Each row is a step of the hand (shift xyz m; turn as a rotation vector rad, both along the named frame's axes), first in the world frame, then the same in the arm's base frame.
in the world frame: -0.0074 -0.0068 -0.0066 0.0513 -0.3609 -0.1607
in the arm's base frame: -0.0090 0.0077 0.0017 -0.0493 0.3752 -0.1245
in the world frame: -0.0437 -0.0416 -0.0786 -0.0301 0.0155 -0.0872
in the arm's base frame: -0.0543 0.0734 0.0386 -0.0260 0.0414 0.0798
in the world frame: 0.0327 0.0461 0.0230 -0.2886 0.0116 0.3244
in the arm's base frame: 0.0442 -0.0415 0.0074 -0.2706 -0.2860 -0.1834
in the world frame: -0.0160 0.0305 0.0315 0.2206 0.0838 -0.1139
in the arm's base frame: -0.0068 -0.0462 -0.0007 0.2334 0.0626 0.1012
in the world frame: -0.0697 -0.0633 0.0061 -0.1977 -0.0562 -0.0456
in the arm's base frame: -0.0840 0.0265 -0.0338 -0.2061 0.0297 0.0309
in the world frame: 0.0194 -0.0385 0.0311 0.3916 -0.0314 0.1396
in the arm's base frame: 0.0088 0.0105 -0.0514 0.3707 0.0095 -0.1905
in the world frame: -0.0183 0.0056 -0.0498 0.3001 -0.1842 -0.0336
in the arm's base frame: -0.0168 0.0257 0.0436 0.2394 0.2156 -0.1461
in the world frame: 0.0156 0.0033 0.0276 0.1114 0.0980 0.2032
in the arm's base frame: 0.0163 -0.0177 -0.0209 0.1363 -0.1832 -0.1056
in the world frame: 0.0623 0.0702 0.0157 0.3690 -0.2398 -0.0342
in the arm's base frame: 0.0790 -0.0476 0.0234 0.2909 0.2698 -0.1936
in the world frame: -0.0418 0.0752 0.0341 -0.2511 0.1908 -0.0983
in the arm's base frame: -0.0197 -0.0850 0.0308 -0.1922 -0.1215 0.2397
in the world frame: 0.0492 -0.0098 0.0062 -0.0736 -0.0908 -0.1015
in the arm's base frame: 0.0449 0.0130 -0.0194 -0.0966 0.1176 0.0286
